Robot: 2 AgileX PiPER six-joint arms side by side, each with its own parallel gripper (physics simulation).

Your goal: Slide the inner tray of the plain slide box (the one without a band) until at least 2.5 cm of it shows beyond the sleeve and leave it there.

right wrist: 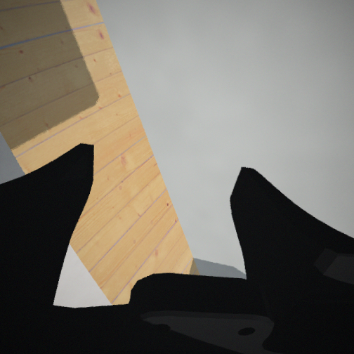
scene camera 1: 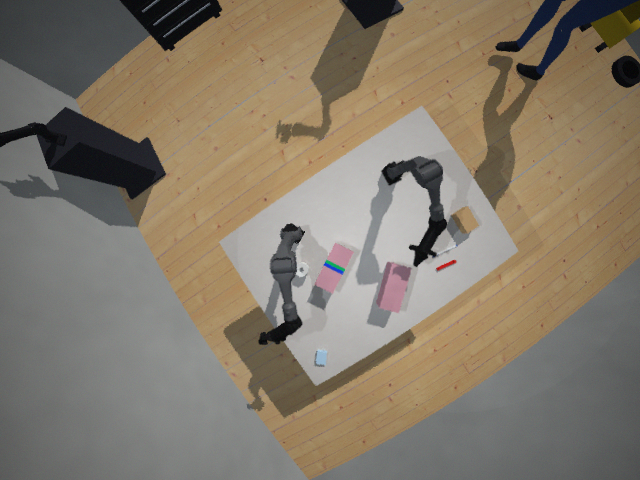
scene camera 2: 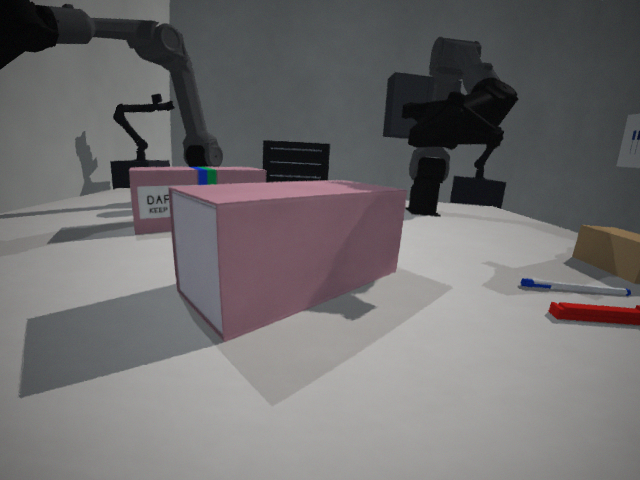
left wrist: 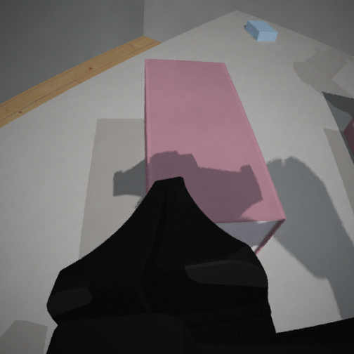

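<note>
The plain pink slide box [scene camera 1: 393, 290] [scene camera 2: 310, 242] [left wrist: 195, 115] has no band and lies right of the banded box in scene camera 1. Its whitish tray end [scene camera 2: 197, 258] looks about flush with the sleeve; part of the opposite end face [left wrist: 247, 231] shows in the left wrist view, and no extended tray is visible. My left gripper [scene camera 1: 417, 262] [left wrist: 172, 195] is shut and empty, tips together, near the box's upper end in scene camera 1. Whether it touches the box is unclear. My right gripper [scene camera 1: 262, 338] [right wrist: 166, 173] is open and empty, away from the boxes.
A pink box with blue-green band [scene camera 1: 341, 254] [scene camera 2: 162, 175] lies left of the plain box. A red marker [scene camera 1: 446, 265] [scene camera 2: 594, 313], a blue-white pen [scene camera 2: 578, 287], a tan block [scene camera 1: 465, 220] [scene camera 2: 610, 250], a light-blue block [scene camera 1: 321, 357] [left wrist: 261, 31] and a white ring lie on the table.
</note>
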